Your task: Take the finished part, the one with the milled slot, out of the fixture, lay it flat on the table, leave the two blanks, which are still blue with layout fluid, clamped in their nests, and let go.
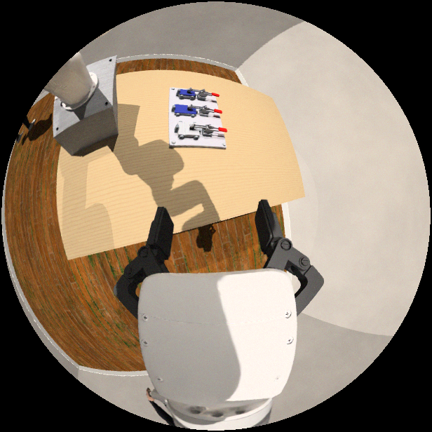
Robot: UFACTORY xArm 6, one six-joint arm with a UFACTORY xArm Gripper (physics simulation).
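Observation:
A white fixture plate (210, 143) lies on the table (260, 150), with three nests in a row. The bare metal part (189, 130) sits in the nest nearest my gripper; its slot is too small to make out. Two blue blanks (185, 109) (188, 93) sit in the middle and far nests. Each nest has a toggle clamp with a red handle pointing right, and its arm reaches over the part. My gripper (212, 212) is wide open and empty, well away from the fixture, its fingers showing against the near table edge.
A grey metal pedestal (86, 127) with the white arm base (75, 82) stands at the left edge of the table, left of the fixture. The arm's shadow falls across the table between the pedestal and the near edge. Wooden floor (100, 320) shows beyond the table edge.

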